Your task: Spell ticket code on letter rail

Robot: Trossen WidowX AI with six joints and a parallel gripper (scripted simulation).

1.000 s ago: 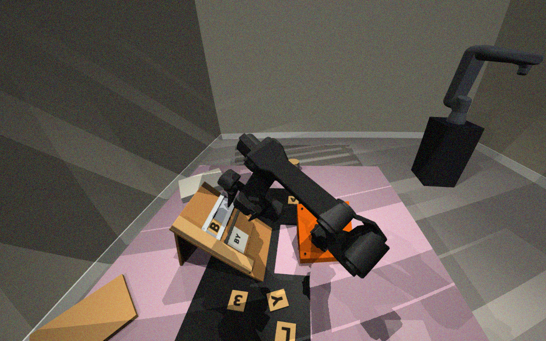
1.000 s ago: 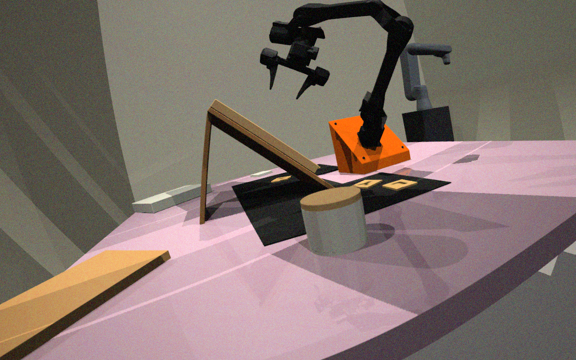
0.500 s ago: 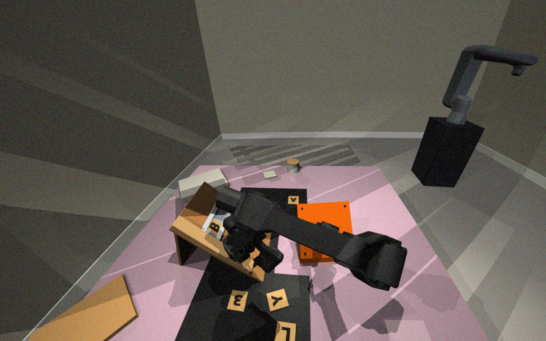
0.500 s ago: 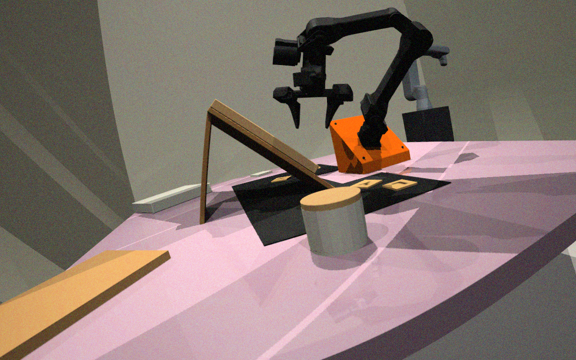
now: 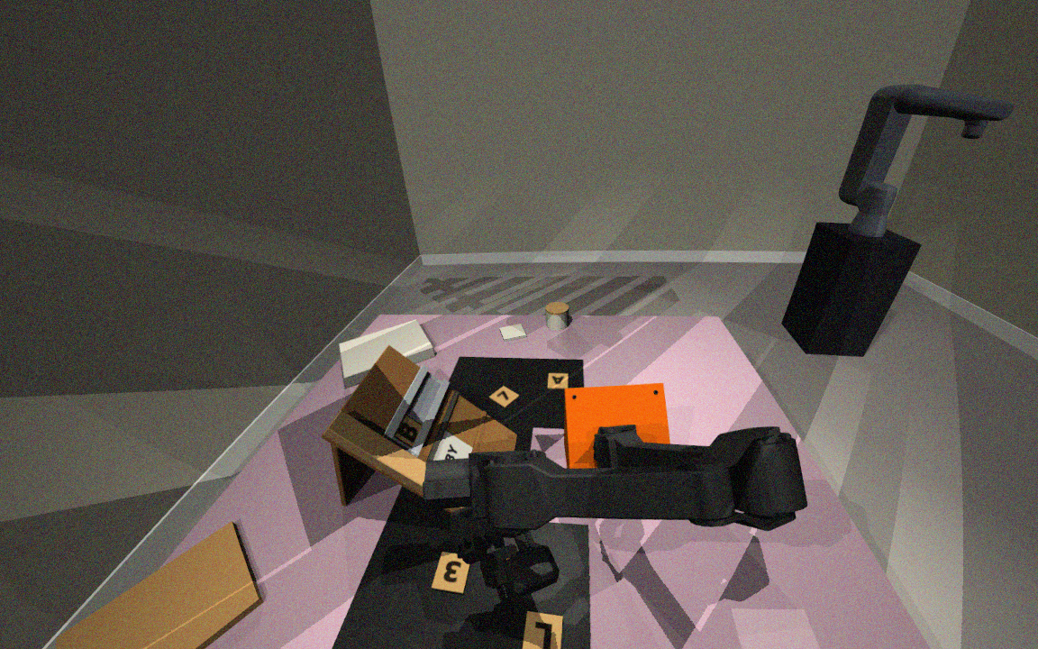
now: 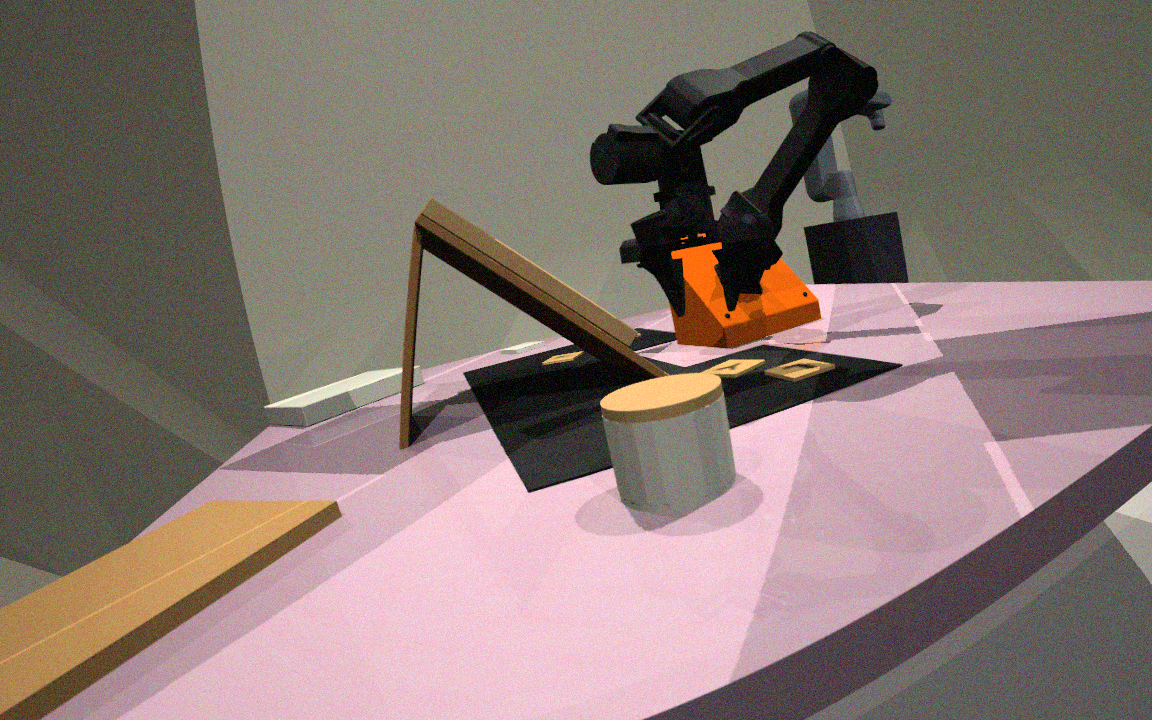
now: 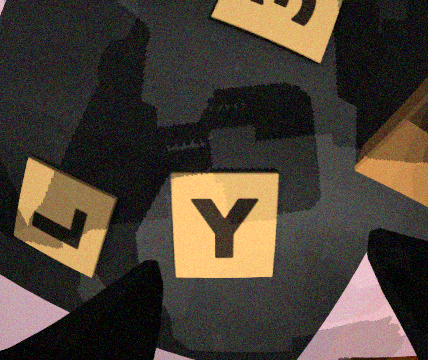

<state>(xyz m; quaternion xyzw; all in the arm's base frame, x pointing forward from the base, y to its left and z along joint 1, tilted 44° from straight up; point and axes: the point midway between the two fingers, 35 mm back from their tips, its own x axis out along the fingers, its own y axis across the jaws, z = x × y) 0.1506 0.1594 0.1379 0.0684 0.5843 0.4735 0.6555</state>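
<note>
Now: gripper tip 2 cm past the y tile and 7 cm above it. The rest, counted from my gripper tip: l tile 6 cm behind, 9 cm to the left, 7 cm below; then white ticket 15 cm ahead, 13 cm to the right, 3 cm above; then 3 tile 10 cm ahead, 3 cm to the left, 7 cm below.
</note>
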